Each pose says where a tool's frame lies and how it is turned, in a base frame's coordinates. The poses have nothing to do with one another.
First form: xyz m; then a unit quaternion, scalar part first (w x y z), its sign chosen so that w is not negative.
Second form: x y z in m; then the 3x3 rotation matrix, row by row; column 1 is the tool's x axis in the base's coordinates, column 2 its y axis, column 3 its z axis. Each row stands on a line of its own. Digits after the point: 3 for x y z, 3 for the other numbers.
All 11 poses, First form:
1: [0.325 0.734 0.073 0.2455 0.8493 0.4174 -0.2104]
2: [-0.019 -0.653 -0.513 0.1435 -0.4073 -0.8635 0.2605]
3: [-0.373 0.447 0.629 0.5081 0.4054 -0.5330 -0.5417]
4: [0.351 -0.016 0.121 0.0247 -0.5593 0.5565 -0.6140]
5: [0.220 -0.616 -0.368 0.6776 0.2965 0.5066 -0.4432]
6: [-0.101 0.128 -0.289 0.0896 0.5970 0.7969 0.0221]
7: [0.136 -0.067 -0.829 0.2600 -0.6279 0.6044 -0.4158]
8: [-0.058 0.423 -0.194 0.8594 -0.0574 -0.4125 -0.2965]
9: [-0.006 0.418 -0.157 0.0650 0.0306 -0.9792 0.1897]
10: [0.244 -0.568 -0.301 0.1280 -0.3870 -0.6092 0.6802]
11: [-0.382 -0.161 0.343 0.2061 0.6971 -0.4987 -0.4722]
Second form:
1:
0.325 0.734 0.073
0.563 0.812 -0.152
0.606 -0.531 -0.593
-0.562 0.241 -0.791

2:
-0.019 -0.653 -0.513
-0.627 0.629 -0.460
0.778 0.532 -0.333
0.036 -0.567 -0.823

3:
-0.373 0.447 0.629
-0.155 0.118 -0.981
-0.983 0.084 0.165
0.102 0.989 0.103

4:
0.351 -0.016 0.121
-0.373 -0.592 0.714
-0.653 -0.379 -0.656
0.659 -0.711 -0.245

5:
0.220 -0.616 -0.368
0.094 0.901 0.424
-0.300 0.431 -0.851
-0.949 -0.047 0.311

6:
-0.101 0.128 -0.289
-0.271 0.948 0.169
0.955 0.286 -0.072
-0.116 0.142 -0.983

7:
0.136 -0.067 -0.829
-0.076 -0.543 0.836
-0.975 -0.134 -0.176
0.208 -0.829 -0.519

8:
-0.058 0.423 -0.194
0.484 0.557 -0.675
-0.462 0.818 0.343
0.743 0.146 0.653

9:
-0.006 0.418 -0.157
-0.990 -0.085 -0.116
-0.035 0.926 -0.375
0.139 -0.368 -0.920

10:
0.244 -0.568 -0.301
-0.668 0.297 -0.682
0.646 -0.225 -0.730
-0.371 -0.928 -0.042

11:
-0.382 -0.161 0.343
0.057 -0.501 -0.864
-0.890 -0.418 0.184
-0.453 0.758 -0.469

